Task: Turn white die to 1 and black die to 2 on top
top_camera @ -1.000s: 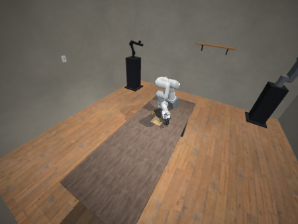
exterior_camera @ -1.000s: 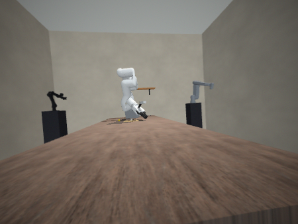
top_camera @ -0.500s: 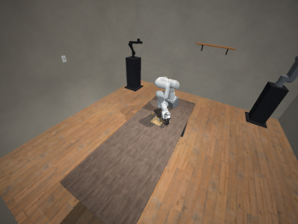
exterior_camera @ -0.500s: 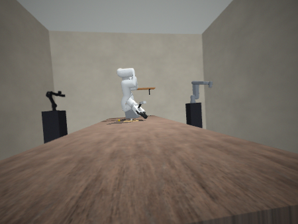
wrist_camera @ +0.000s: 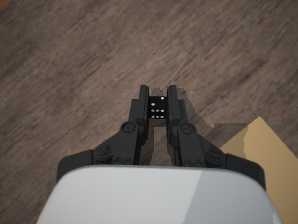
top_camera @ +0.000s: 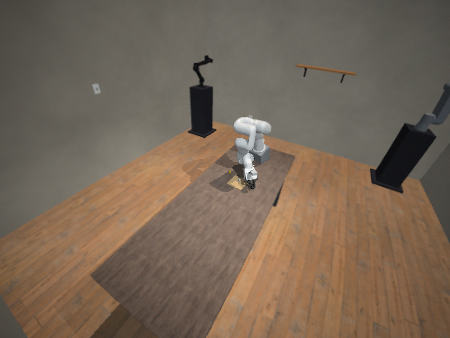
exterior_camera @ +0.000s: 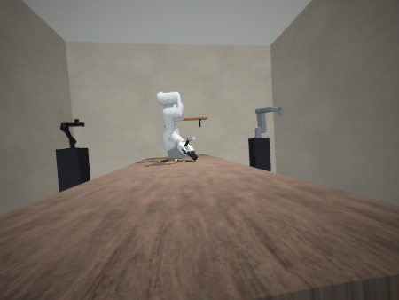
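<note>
My hand is 10 mm above the black die. Also, from my hand: tan mat: 130 mm to the right, 30 mm below; then small yellow die: 260 mm to the right, 90 mm behind, 20 mm below; then white die: 130 mm to the right, 20 mm below, 20 mm behind.
</note>
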